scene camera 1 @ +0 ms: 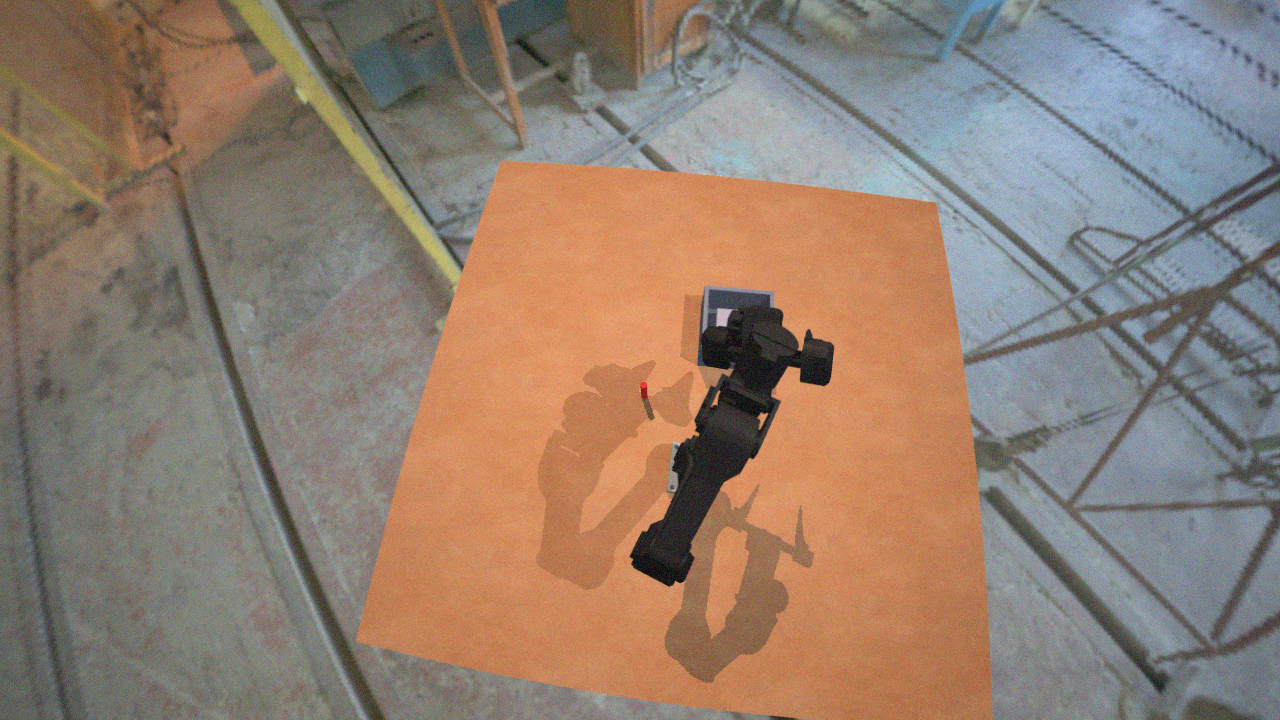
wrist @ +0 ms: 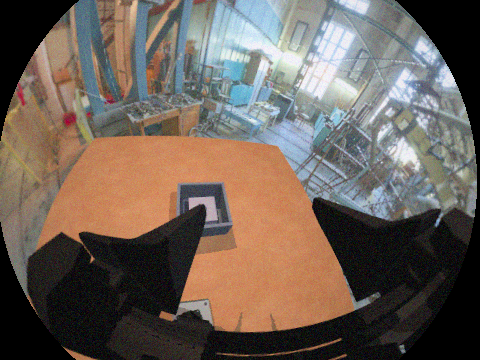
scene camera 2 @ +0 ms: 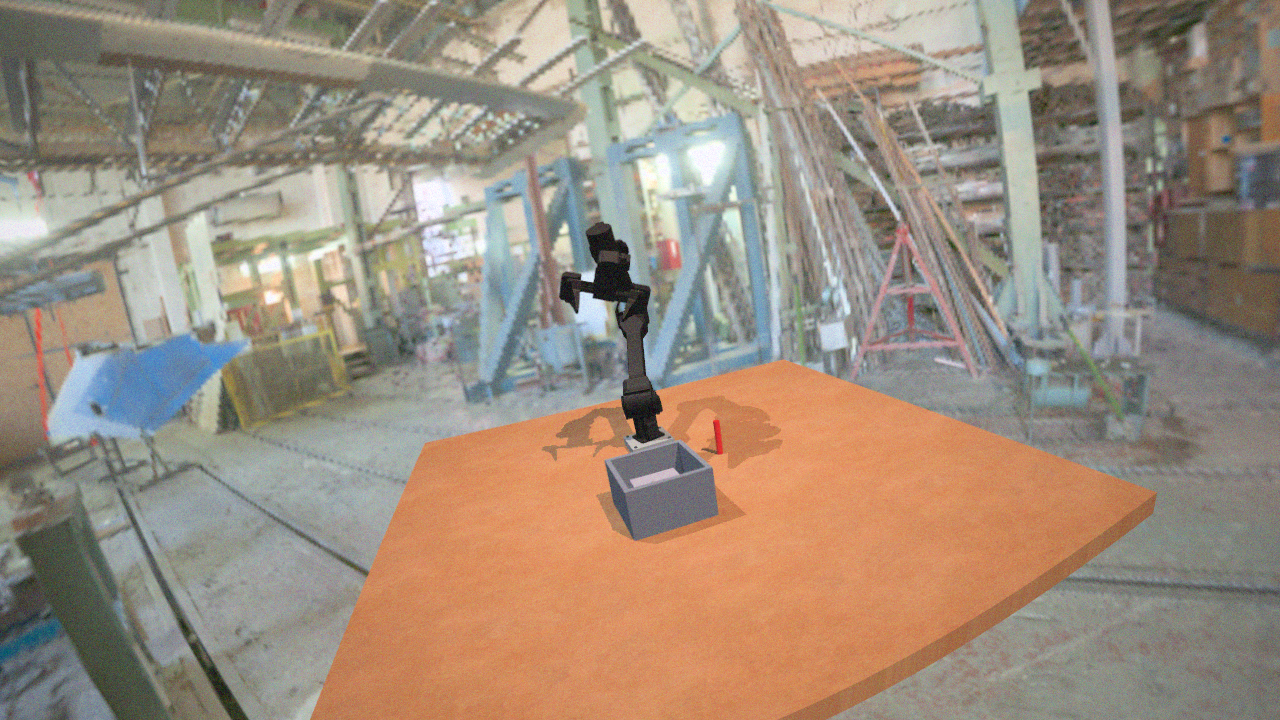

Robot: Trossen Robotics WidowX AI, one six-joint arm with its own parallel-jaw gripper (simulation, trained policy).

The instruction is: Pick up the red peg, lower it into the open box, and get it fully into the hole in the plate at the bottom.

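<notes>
I can see my gripper (scene camera 1: 779, 327), and it is visible to me in the wrist view (wrist: 260, 206) and in scene camera 2 (scene camera 2: 599, 316) as well. There is also a grey box (scene camera 2: 660, 506).
</notes>
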